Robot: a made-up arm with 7 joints. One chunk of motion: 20 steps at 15 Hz.
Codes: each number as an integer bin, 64 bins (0 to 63) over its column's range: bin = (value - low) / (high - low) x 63, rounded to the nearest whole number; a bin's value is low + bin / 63 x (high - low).
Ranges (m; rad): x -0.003..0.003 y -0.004..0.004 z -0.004..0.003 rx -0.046..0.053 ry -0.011..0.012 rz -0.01..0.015
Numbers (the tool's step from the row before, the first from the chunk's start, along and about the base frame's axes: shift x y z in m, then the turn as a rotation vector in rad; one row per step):
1: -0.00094 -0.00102 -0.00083 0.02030 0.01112 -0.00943
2: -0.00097 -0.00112 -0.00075 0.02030 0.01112 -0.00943
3: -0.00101 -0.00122 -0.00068 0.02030 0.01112 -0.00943
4: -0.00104 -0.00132 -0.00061 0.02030 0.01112 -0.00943
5: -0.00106 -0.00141 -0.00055 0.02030 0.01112 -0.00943
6: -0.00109 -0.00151 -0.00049 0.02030 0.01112 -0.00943
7: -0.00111 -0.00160 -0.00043 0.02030 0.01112 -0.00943
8: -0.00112 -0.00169 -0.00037 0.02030 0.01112 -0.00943
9: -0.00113 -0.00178 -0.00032 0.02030 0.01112 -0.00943
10: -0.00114 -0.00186 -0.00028 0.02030 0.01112 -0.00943
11: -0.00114 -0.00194 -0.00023 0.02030 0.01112 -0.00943
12: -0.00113 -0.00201 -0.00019 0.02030 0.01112 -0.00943
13: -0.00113 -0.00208 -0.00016 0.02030 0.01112 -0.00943
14: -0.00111 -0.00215 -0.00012 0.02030 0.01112 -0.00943
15: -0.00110 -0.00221 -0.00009 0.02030 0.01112 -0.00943
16: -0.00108 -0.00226 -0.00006 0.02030 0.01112 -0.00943
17: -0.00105 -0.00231 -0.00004 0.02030 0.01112 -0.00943
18: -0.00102 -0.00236 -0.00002 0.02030 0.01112 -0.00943
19: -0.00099 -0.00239 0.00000 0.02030 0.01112 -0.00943
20: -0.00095 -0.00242 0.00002 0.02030 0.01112 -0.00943
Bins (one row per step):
1: 22 23 29 42 61 1
2: 21 23 29 42 61 1
3: 21 22 30 42 61 1
4: 21 21 31 42 61 1
5: 20 20 31 42 61 1
6: 20 20 32 42 61 1
7: 20 19 32 42 61 1
8: 20 18 33 42 61 1
9: 20 17 33 42 61 1
10: 20 17 33 42 61 1
11: 20 16 34 42 61 1
12: 20 16 34 42 61 1
13: 20 15 35 42 61 1
14: 20 15 35 42 61 1
15: 20 14 35 42 61 1
16: 20 14 35 42 61 1
17: 20 13 36 42 61 1
18: 21 13 36 42 61 1
19: 21 13 36 42 61 1
20: 22 12 36 42 61 1

